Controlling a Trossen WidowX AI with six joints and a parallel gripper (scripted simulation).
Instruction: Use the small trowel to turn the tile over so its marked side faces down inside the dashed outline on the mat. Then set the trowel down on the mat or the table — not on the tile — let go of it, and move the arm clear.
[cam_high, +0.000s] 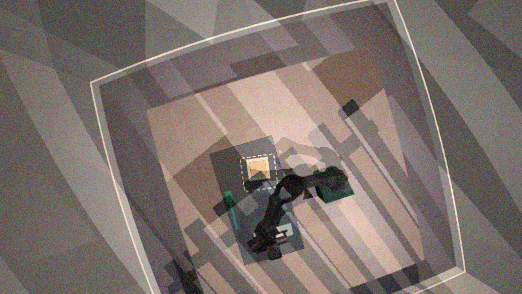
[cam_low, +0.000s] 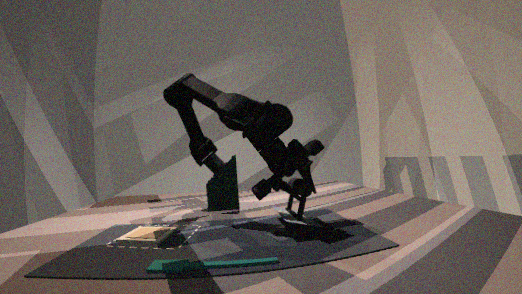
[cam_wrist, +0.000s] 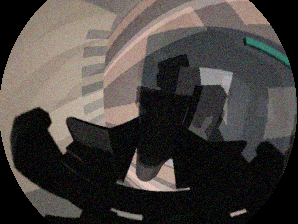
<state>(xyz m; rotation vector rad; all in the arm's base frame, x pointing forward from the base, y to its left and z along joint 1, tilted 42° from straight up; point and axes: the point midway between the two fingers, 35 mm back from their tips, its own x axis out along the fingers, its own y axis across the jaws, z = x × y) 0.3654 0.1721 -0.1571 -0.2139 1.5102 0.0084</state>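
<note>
My gripper tip is now 30 mm to the left of the small trowel. The rest, counted from my gripper tip: tile: 390 mm to the right, 70 mm below; dark mat: 210 mm to the right, 90 mm below, 40 mm ahead; green paddle-shaped trowel: 220 mm to the right, 180 mm ahead, 70 mm below.
</note>
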